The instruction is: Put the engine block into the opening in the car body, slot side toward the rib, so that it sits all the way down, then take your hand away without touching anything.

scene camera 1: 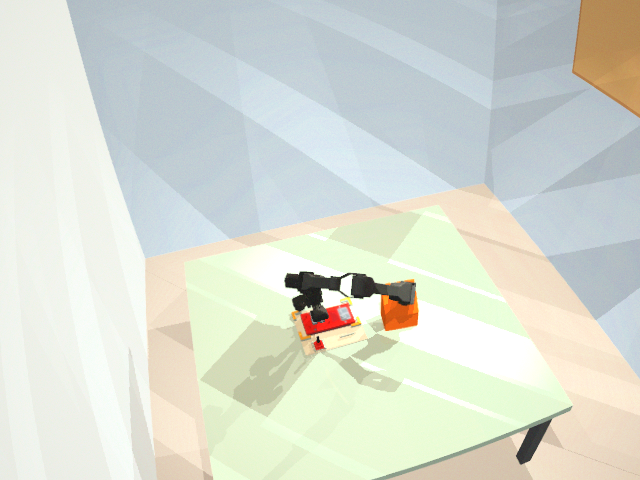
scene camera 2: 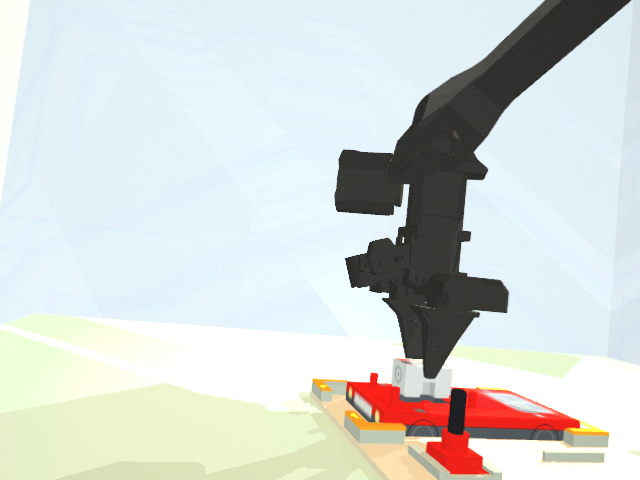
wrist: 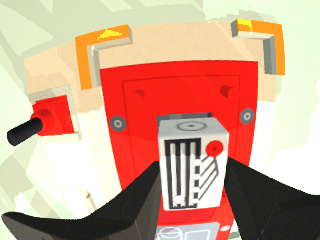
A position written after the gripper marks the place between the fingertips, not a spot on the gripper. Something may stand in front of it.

The gripper [scene camera 2: 420, 373] carries an engine block [scene camera 2: 407, 374]. Further things: a red car body [scene camera 1: 340, 316].
The engine block shows as well in the wrist view [wrist: 192, 152]. The red car body shows as well in the wrist view [wrist: 137, 97]. The gripper shows as well in the wrist view [wrist: 191, 165].
